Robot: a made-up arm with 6 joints. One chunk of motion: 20 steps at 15 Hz.
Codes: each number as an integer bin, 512 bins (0 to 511) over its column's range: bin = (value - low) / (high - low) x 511, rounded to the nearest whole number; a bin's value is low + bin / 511 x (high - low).
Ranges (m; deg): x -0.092..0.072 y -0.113..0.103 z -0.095..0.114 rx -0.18..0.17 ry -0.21..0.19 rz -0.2..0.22
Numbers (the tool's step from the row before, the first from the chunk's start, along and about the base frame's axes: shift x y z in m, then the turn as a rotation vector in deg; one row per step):
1: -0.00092 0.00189 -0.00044 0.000 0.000 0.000
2: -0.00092 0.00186 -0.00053 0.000 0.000 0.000
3: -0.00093 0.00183 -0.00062 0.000 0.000 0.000
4: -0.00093 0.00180 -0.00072 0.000 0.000 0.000
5: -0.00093 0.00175 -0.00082 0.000 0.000 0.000
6: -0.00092 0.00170 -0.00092 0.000 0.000 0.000
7: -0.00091 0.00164 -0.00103 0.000 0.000 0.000
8: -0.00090 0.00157 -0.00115 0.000 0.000 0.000
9: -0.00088 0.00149 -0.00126 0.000 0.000 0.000
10: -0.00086 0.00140 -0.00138 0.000 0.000 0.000
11: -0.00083 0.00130 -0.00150 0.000 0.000 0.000
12: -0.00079 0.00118 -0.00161 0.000 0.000 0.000
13: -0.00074 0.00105 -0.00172 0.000 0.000 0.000
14: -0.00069 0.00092 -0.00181 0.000 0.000 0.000
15: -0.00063 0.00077 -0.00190 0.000 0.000 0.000
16: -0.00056 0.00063 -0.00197 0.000 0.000 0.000
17: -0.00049 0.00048 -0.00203 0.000 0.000 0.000
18: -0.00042 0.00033 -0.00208 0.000 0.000 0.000
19: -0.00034 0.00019 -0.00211 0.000 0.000 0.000
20: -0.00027 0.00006 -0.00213 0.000 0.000 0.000
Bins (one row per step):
1: 284 272 231 263 268 243
2: 284 272 231 263 268 243
3: 284 272 231 263 268 243
4: 284 272 231 263 268 243
5: 284 271 230 263 268 243
6: 284 271 230 263 268 243
7: 284 271 230 263 268 243
8: 284 271 229 263 268 243
9: 284 271 229 263 268 243
10: 284 271 229 263 268 243
11: 284 270 229 263 268 243
12: 284 270 228 263 268 243
13: 284 270 228 263 268 243
14: 285 270 228 263 268 243
15: 285 269 228 263 268 243
16: 285 269 227 263 268 243
17: 285 268 227 263 268 243
18: 285 268 227 263 268 243
19: 286 268 227 263 268 243
20: 286 267 227 263 268 243

